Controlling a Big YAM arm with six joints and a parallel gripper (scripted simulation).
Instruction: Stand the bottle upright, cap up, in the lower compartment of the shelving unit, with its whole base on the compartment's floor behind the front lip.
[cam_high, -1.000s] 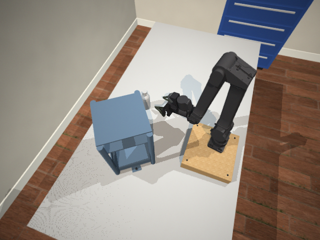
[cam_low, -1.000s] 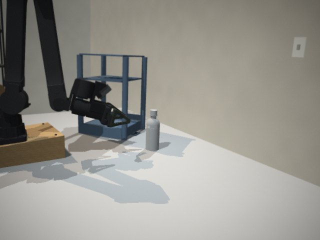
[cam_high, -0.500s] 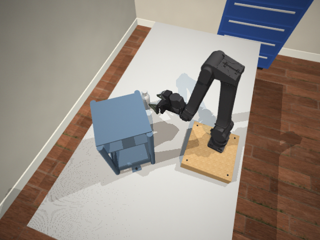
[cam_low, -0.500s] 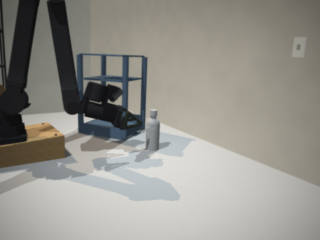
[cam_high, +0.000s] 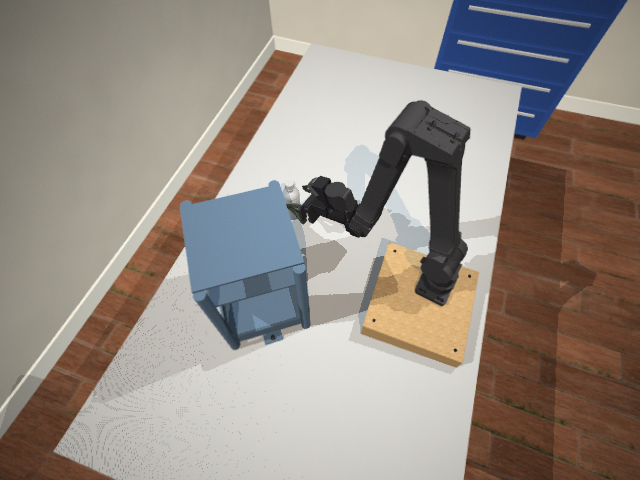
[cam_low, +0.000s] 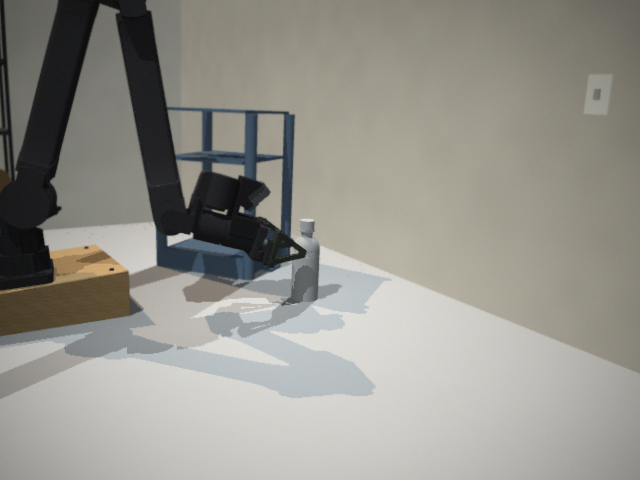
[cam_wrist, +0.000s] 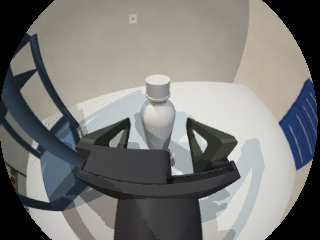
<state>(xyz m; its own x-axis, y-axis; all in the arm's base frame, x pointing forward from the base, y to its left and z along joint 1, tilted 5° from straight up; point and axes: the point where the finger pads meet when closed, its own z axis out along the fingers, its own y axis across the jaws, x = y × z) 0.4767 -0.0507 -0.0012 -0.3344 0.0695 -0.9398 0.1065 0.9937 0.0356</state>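
Right now my hand is 20 mm short of the grey bottle. The rest, counted from my hand: blue shelving unit: 300 mm to the left, 80 mm above, 50 mm behind.
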